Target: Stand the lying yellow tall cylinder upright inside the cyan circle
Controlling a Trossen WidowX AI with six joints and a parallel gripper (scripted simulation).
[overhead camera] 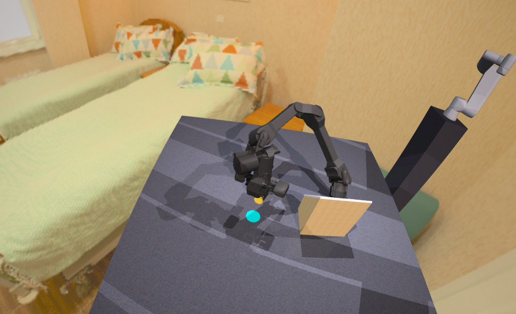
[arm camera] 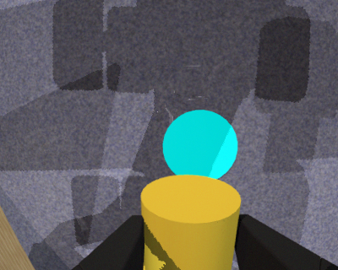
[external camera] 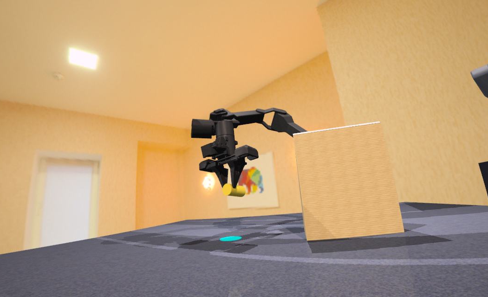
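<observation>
Now: gripper tip 10 mm short of the cyan circle, 10 mm to the left of it and 130 mm above it. Round my gripper tip: yellow cylinder 10 mm behind, 20 mm to the right.
</observation>
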